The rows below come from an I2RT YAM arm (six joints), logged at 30 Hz.
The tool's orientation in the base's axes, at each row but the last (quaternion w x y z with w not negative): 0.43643, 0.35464, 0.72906, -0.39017; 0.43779, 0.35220, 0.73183, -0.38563; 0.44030, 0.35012, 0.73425, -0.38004; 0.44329, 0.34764, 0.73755, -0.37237; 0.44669, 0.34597, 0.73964, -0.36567; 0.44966, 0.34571, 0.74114, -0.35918; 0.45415, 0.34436, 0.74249, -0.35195; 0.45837, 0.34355, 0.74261, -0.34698; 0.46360, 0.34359, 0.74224, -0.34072; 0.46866, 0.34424, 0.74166, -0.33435
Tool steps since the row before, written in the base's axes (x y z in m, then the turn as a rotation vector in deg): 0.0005, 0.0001, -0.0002, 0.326, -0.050, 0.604; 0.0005, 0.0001, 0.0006, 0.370, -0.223, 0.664; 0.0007, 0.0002, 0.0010, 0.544, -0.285, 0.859; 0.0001, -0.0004, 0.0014, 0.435, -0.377, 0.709; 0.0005, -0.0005, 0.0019, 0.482, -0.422, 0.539; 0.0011, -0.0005, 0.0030, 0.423, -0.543, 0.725; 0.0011, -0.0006, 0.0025, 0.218, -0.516, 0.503; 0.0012, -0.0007, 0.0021, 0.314, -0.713, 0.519; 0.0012, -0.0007, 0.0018, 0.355, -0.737, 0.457; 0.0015, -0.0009, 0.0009, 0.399, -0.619, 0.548
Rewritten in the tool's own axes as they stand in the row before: 0.0000, 0.0005, 0.0002, -0.680, 0.101, -0.029; -0.0007, 0.0003, -0.0001, -0.782, 0.044, 0.119; -0.0011, 0.0004, -0.0002, -1.035, 0.114, 0.176; -0.0014, -0.0004, -0.0001, -0.875, 0.014, 0.261; -0.0020, -0.0003, 0.0000, -0.745, 0.071, 0.375; -0.0032, 0.0000, -0.0001, -0.917, -0.080, 0.390; -0.0028, 0.0001, 0.0001, -0.636, -0.190, 0.354; -0.0025, 0.0002, 0.0004, -0.722, -0.217, 0.555; -0.0022, 0.0003, 0.0005, -0.683, -0.184, 0.614; -0.0015, 0.0006, 0.0011, -0.758, -0.100, 0.508
